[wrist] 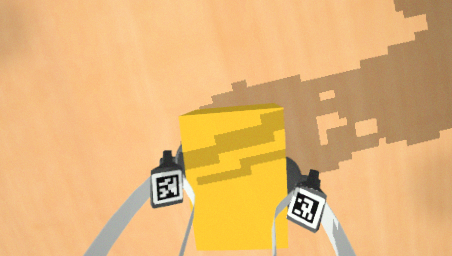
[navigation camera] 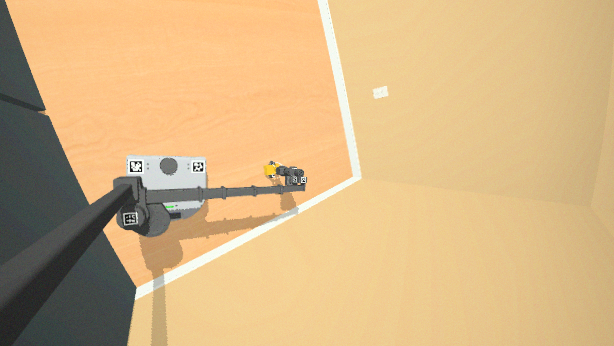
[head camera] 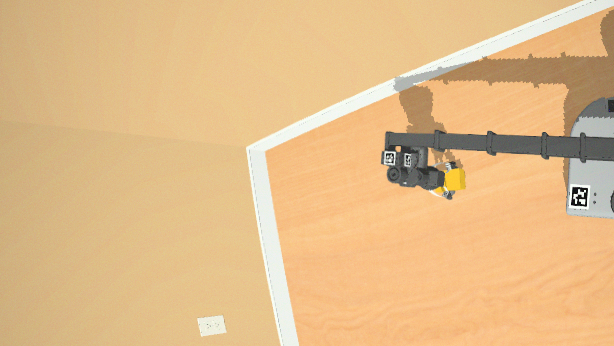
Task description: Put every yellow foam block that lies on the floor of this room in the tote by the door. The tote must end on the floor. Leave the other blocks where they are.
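Places are measured from the robot's base along level axes (x right, y back, z down), in centimetres.
Pixels of known places: gripper, fingertip midpoint: [navigation camera: 269, 169] [head camera: 453, 181]; robot's base at its link origin: [navigation camera: 168, 164].
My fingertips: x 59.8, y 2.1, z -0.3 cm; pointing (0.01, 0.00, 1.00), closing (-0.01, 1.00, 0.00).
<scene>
Ahead of a thing's pixels: the offset from my fingertips to its top centre.
A yellow foam block {dy +0.0, dx +0.3, dz -4.7 cm} [head camera: 455, 179] [navigation camera: 269, 170] [wrist: 235, 200] is at the floor near the room corner, between the fingertips. My gripper [head camera: 449, 181] [navigation camera: 272, 169] [wrist: 239, 165] is shut on this block, with one fingertip pressed against each side in the wrist view. The wrist hides part of the block in the head view. Whether the block touches the floor I cannot tell. The tote and the door do not show in these views.
White baseboards [head camera: 270, 240] [navigation camera: 342, 95] meet in a corner beyond the arm's end. The telescoping arm [head camera: 517, 145] [navigation camera: 240, 191] runs close to one wall. The robot's base [head camera: 590, 170] [navigation camera: 167, 180] stands near a dark surface [navigation camera: 30, 165] in the navigation view. An outlet {dy -57.0, dx +63.6, dz -45.4 cm} [head camera: 212, 325] [navigation camera: 380, 92] is on the wall.
</scene>
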